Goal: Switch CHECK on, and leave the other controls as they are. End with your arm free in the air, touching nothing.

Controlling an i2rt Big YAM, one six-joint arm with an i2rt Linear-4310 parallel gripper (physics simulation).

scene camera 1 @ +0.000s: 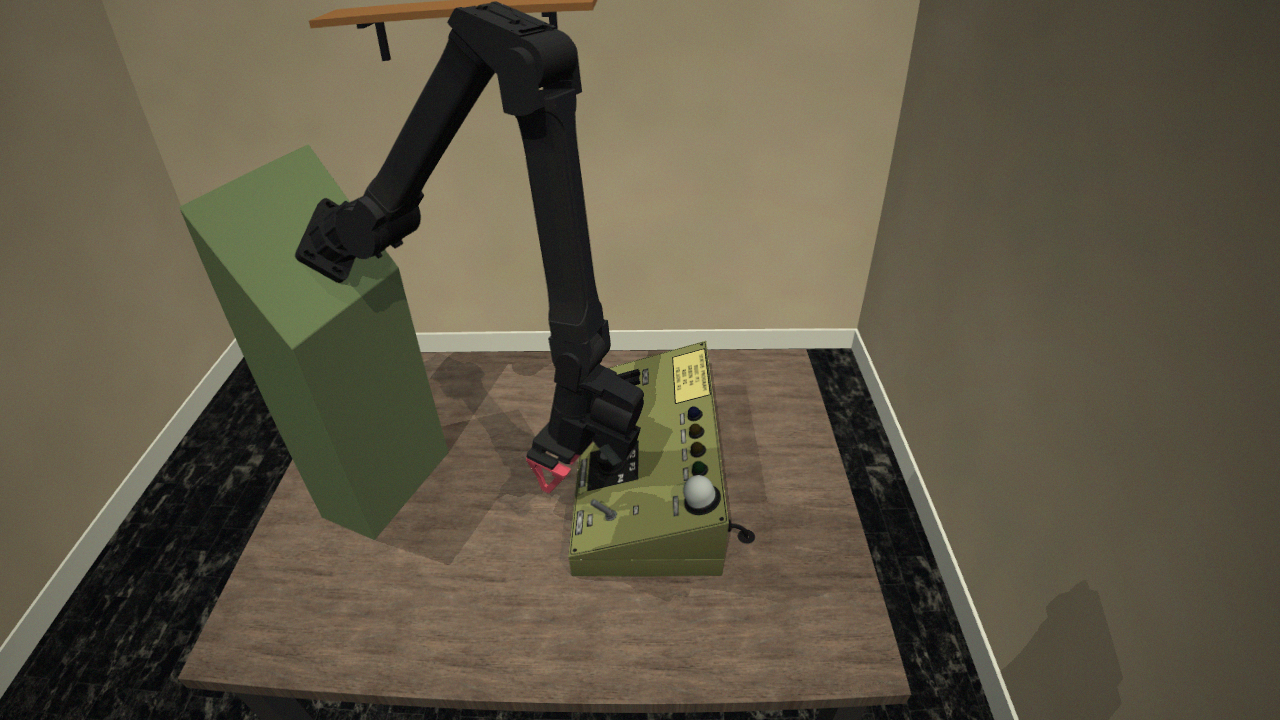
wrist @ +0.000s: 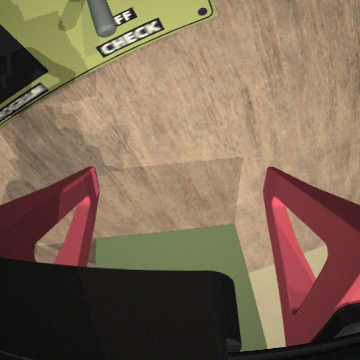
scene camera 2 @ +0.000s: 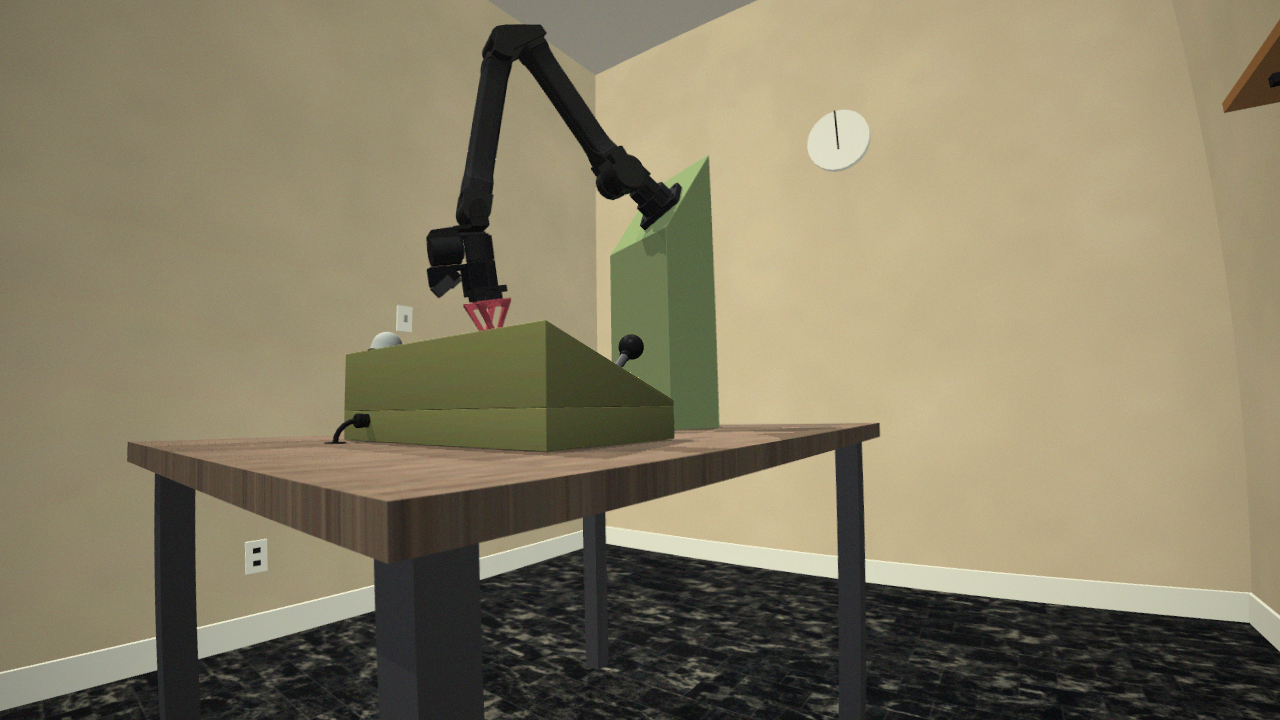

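Seen in the pictures: gripper, fingertip midpoint: (scene camera 1: 557,476) (wrist: 180,178); arm's base, origin of the base link: (scene camera 1: 330,242) (scene camera 2: 663,208).
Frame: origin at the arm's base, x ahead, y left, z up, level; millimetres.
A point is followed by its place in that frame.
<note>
The olive control panel (scene camera 1: 648,534) @(x 378, y -413, z -428 mm) (scene camera 2: 447,385) @(x 612, y -186, z -451 mm) (wrist: 175,7) @(x 279, y -355, z -466 mm) stands on the table. Its grey CHECK toggle lever (scene camera 1: 603,509) @(x 327, y -335, z -427 mm) (wrist: 102,20) @(x 318, y -328, z -411 mm) leans toward the OFF label (scene camera 1: 589,520) @(x 304, y -321, z -462 mm) (wrist: 125,17) @(x 301, y -325, z -462 mm), away from the ON label (scene camera 1: 635,510) @(x 379, y -352, z -434 mm). The CHECK label (scene camera 1: 579,522) @(x 287, y -313, z -468 mm) (wrist: 131,37) @(x 286, y -314, z -468 mm) lies near the panel's edge. My gripper (scene camera 1: 552,483) @(x 259, y -317, z -333 mm) (scene camera 2: 489,325) @(x 259, y -317, z -333 mm) (wrist: 180,178) @(x 259, y -317, z -333 mm) is open, with nothing between its red fingers. It hangs beside the panel's low edge, on the side toward the green pedestal, apart from the CHECK lever. The lever's base is cut off in the wrist view.
A white dome (scene camera 1: 699,491) @(x 466, y -417, z -355 mm) (scene camera 2: 386,340) @(x 493, y -387, z -366 mm) and a row of dark knobs (scene camera 1: 697,449) @(x 518, y -307, z -382 mm) stand on the panel, near a black dial plate (scene camera 1: 596,477) @(x 348, y -233, z -458 mm). A black ball-topped lever (scene camera 2: 631,346) @(x 441, y 26, z -390 mm) rises at its far end. The green pedestal (scene camera 1: 358,402) @(x -25, y -103, z -250 mm) (scene camera 2: 693,331) @(x 46, y 70, z -315 mm) carries my arm.
</note>
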